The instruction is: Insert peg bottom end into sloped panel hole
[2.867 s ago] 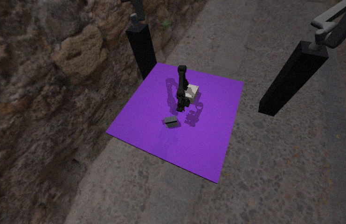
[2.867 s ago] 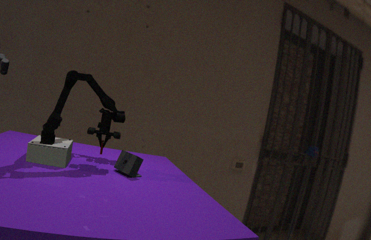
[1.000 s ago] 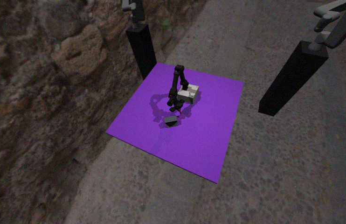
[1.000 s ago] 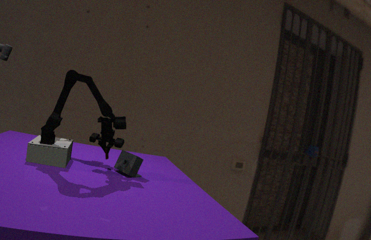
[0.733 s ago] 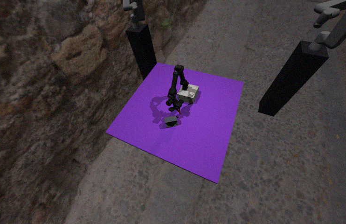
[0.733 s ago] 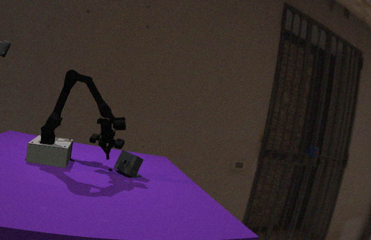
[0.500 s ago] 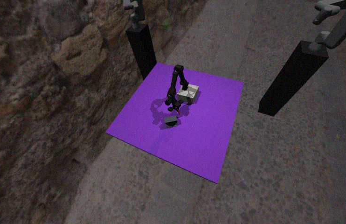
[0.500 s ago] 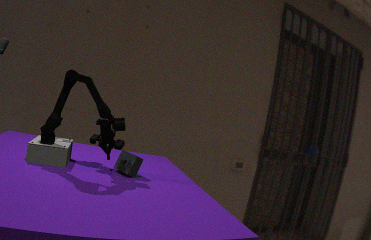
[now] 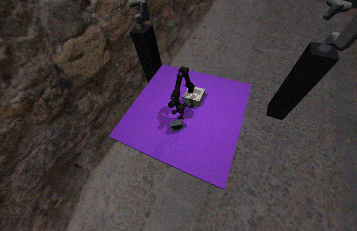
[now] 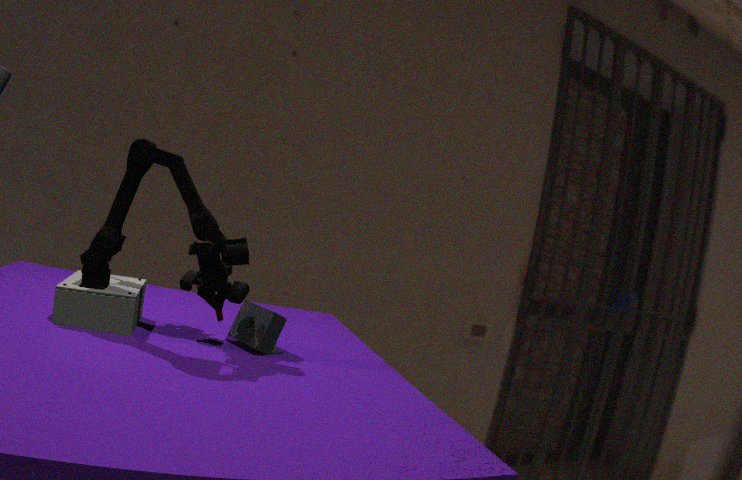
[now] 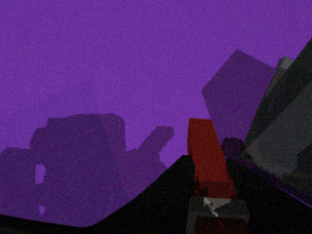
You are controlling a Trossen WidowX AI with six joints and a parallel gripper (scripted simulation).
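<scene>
The grey sloped panel is 11 cm ahead of my gripper tip, 3 cm to the right of it and 3 cm below it. Round my gripper tip: red peg (1 cm to the right, 1 cm behind, 1 cm above).
</scene>
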